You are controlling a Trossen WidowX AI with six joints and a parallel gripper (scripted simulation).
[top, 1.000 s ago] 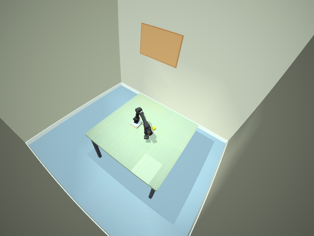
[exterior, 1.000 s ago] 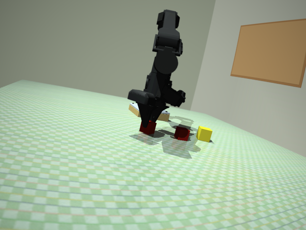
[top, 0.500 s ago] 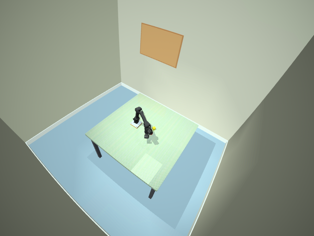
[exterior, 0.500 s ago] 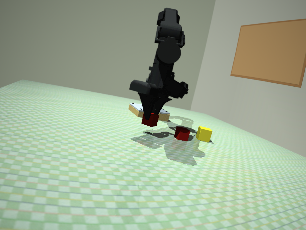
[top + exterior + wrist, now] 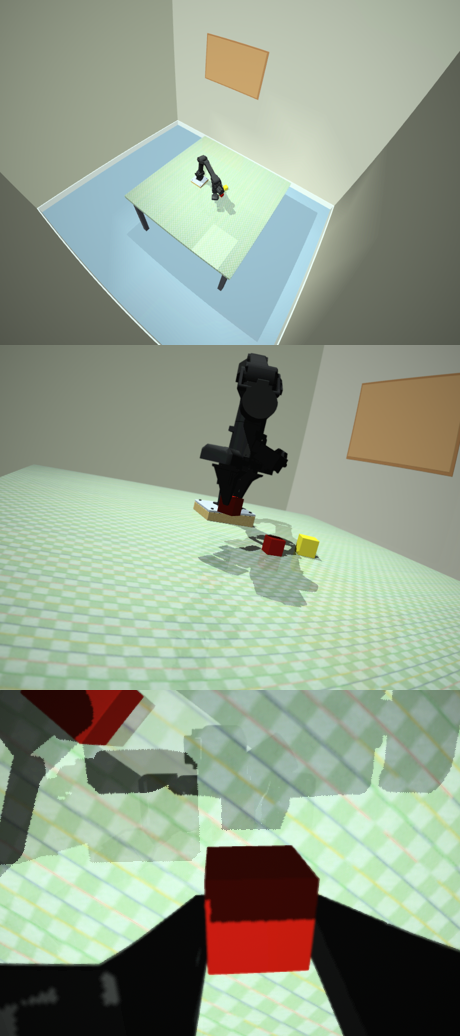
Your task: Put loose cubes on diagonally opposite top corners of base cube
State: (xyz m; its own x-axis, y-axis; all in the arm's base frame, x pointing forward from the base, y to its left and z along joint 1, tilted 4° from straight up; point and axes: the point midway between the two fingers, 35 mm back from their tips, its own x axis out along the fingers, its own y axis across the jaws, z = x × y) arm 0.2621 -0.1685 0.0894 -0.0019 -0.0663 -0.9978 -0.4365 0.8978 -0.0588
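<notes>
My gripper tip is 4 cm short of the yellow cube, 20 cm to the right of it and 6 cm above it.
</notes>
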